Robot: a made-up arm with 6 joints.
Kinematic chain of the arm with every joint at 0, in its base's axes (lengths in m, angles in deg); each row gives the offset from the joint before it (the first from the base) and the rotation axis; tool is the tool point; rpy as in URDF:
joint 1: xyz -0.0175 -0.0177 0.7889 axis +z
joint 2: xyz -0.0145 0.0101 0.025 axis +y
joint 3: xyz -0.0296 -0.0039 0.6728 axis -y
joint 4: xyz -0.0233 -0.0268 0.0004 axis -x
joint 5: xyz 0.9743 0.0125 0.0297 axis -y
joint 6: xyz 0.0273 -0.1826 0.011 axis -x
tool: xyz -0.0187 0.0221 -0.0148 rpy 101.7 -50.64 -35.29
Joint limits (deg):
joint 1: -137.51..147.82
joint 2: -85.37..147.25
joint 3: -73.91..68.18
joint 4: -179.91..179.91
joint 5: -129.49..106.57
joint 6: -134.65..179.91
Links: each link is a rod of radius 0.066 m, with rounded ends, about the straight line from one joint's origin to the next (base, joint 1, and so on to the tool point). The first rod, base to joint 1, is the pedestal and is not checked.
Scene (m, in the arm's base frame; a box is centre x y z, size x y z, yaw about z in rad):
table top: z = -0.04
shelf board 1: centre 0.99 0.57 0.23 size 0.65 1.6 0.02 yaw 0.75
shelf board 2: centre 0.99 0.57 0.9 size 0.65 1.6 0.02 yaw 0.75
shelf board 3: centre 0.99 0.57 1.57 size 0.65 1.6 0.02 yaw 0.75
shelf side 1: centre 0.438 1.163 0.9 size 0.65 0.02 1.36 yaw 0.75
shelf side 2: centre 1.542 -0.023 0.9 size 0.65 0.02 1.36 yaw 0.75
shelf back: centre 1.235 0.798 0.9 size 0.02 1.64 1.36 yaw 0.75
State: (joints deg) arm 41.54 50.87 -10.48 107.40 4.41 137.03
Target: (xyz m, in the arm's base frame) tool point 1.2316 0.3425 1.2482
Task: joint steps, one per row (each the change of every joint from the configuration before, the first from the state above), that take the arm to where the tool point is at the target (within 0.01 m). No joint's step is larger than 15 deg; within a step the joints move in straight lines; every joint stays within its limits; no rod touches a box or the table.
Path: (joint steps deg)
1: -0.71 -6.40 -11.79 1.02 0.21 0.04
2: -0.72 -6.40 -11.78 1.02 0.20 0.04
3: -0.71 -6.40 -11.79 1.02 0.21 0.04
4: -0.71 -6.41 -11.78 1.02 0.20 0.03
5: -11.76 -8.79 5.86 -2.94 -0.13 -0.37
6: -11.76 -8.80 5.85 -2.93 -0.14 -0.37
7: -11.77 -8.79 5.86 -2.94 -0.14 -0.37
8: -11.76 -8.80 5.85 -2.93 -0.14 -0.37
9: 5.51 10.87 12.10 0.43 -0.15 0.18
10: 5.51 10.86 12.09 0.43 -0.15 0.19
11: 5.52 10.86 12.09 0.43 -0.15 0.18
12: 5.51 10.86 12.09 0.42 -0.15 0.19

